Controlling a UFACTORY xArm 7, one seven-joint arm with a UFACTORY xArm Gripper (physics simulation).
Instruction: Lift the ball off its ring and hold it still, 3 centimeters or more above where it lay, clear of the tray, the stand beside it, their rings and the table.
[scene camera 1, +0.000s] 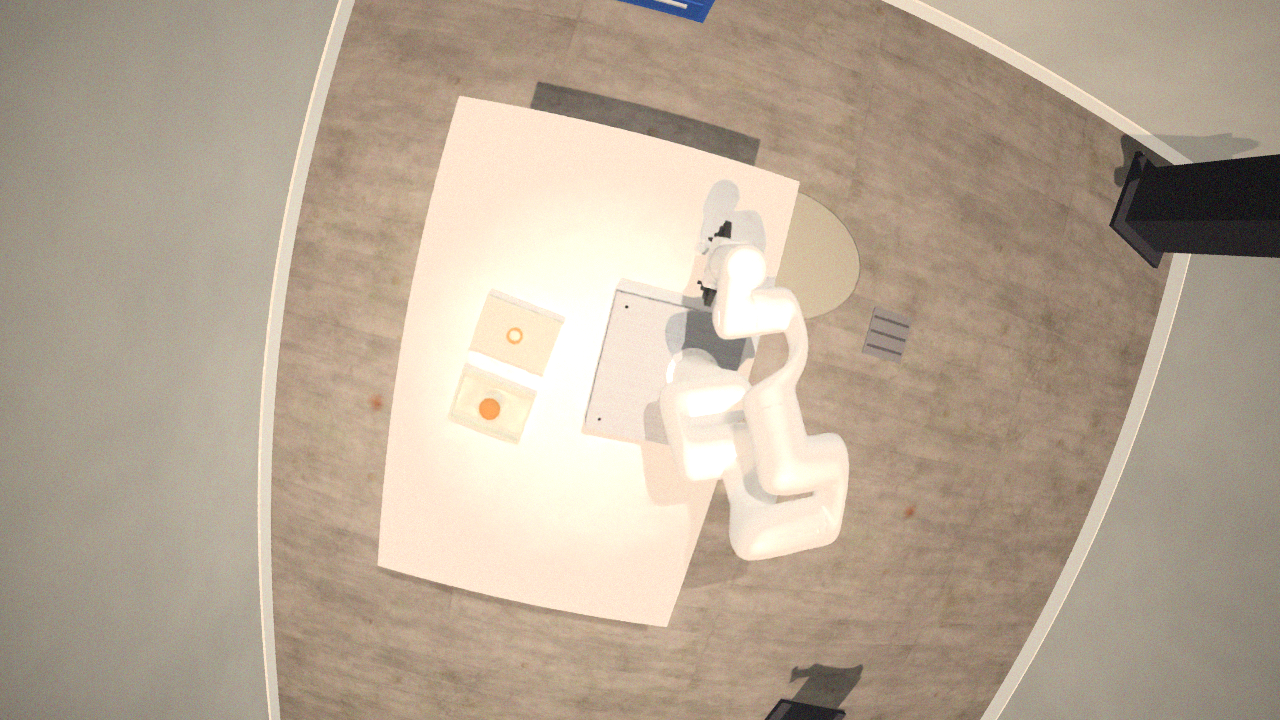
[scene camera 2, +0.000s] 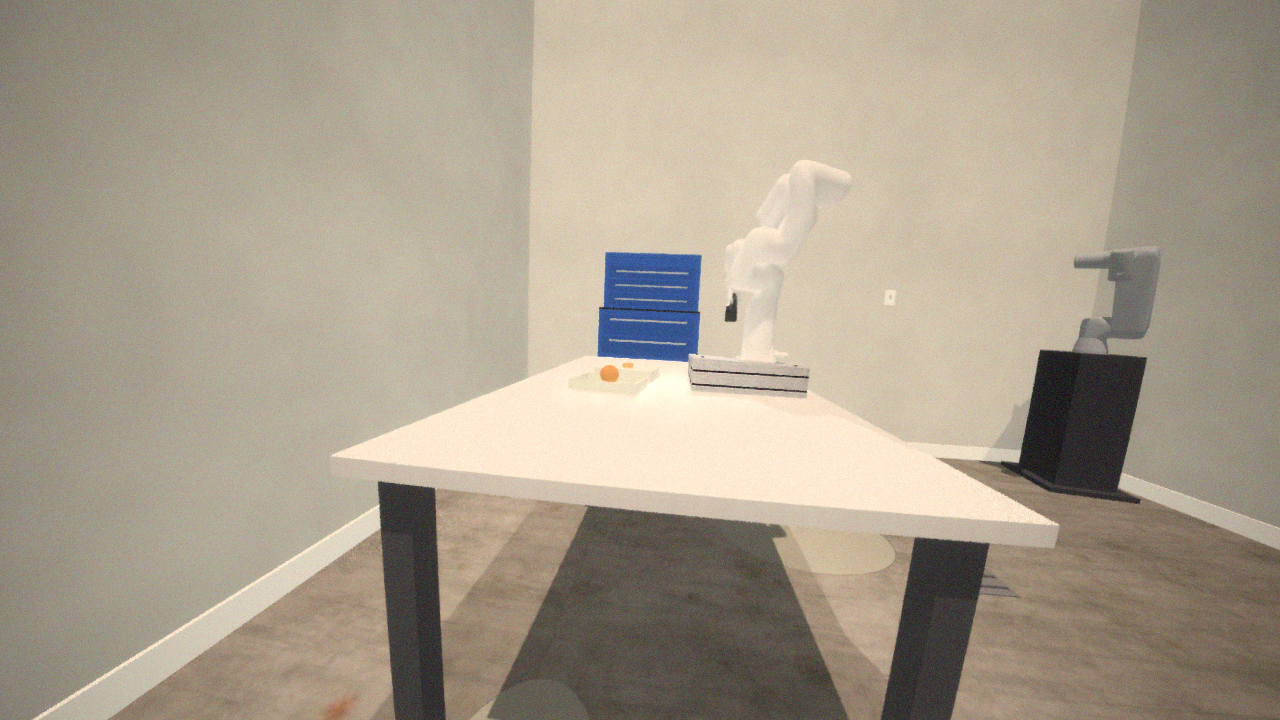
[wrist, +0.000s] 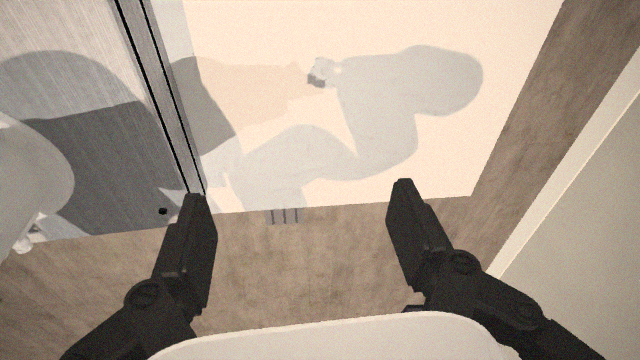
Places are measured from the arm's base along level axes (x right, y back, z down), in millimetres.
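Pixels of known places: gripper, fingertip midpoint: (scene camera 2: 730, 321) (wrist: 302, 206); arm's base, origin of the base link: (scene camera 1: 691, 374) (scene camera 2: 755, 361).
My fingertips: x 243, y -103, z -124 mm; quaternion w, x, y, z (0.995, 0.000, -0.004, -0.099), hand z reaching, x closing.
Note:
Ahead of a thing's pixels: the offset from my fingertips to its top centre. "pt": to the spot under its first point. Level surfaces: height alone.
The orange ball {dx -527, dy -293, dz +140 mm} (scene camera 1: 488, 409) (scene camera 2: 609, 373) rests inside the pale, shallow-walled tray {dx -527, dy -293, dz +175 mm} (scene camera 1: 517, 417) (scene camera 2: 590, 385). Its own ring is hidden or too small to make out. The pale stand (scene camera 1: 538, 336) is beside the tray, with a small orange ring {pt dx -344, dy -320, dz +159 mm} (scene camera 1: 507, 336) (scene camera 2: 628, 365) on it. My gripper (scene camera 1: 713, 262) (scene camera 2: 731, 308) (wrist: 302, 206) is open and empty, high above the table near its right edge in the scene camera 1 view, far from the ball. The ball, tray and stand do not show in the wrist view.
A grey metal base plate (scene camera 1: 617, 376) (scene camera 2: 748, 376) (wrist: 95, 30) lies on the white table {dz +203 mm} (scene camera 1: 537, 537) (scene camera 2: 680, 456) (wrist: 350, 30) between the tray and my arm's folded links. It stands taller than the tray in the scene camera 2 view. A blue cabinet (scene camera 2: 650, 304) stands beyond the table.

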